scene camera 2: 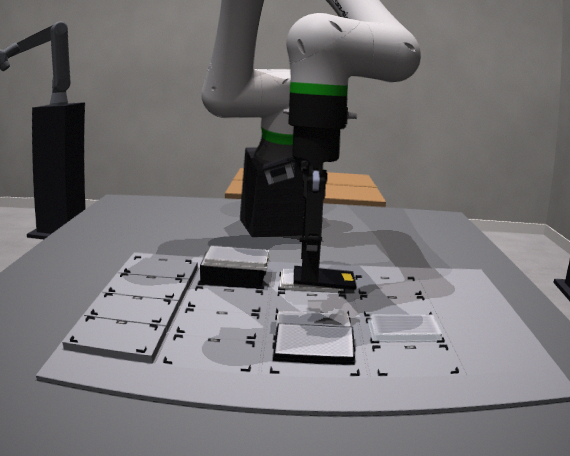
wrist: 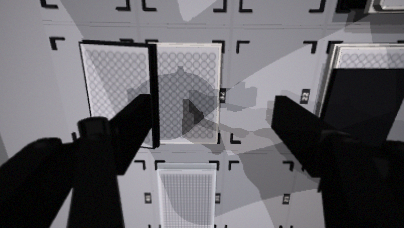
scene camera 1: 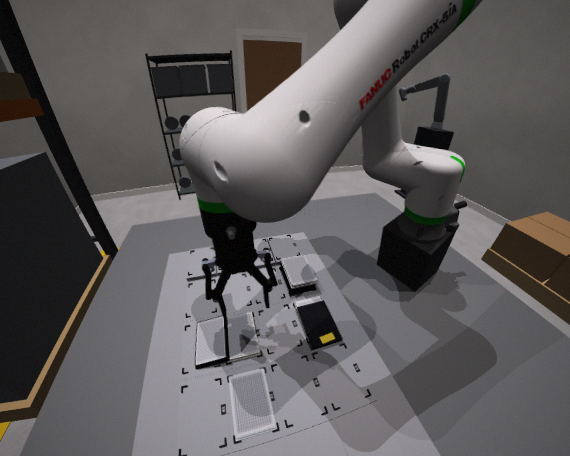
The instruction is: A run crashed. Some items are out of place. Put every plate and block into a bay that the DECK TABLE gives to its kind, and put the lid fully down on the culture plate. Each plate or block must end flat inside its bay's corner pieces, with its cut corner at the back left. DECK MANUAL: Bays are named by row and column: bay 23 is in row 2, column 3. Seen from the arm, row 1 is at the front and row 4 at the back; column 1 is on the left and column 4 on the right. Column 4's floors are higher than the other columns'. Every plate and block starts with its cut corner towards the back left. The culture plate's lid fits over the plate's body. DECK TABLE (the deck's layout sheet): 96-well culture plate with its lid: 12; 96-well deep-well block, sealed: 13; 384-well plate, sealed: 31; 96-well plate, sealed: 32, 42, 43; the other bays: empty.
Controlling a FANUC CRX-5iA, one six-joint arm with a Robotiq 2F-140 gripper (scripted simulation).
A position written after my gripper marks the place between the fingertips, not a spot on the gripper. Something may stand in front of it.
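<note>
There is a 384-well plate (scene camera 1: 252, 410), and I see it in scene camera 2 too (scene camera 2: 385, 328). The wrist view shows me a black-rimmed 96-well plate (wrist: 115, 73). My own gripper (wrist: 212, 111) is visible there as well, and I find my gripper (scene camera 1: 246, 308) in scene camera 1 and again in scene camera 2 (scene camera 2: 309, 269).
</note>
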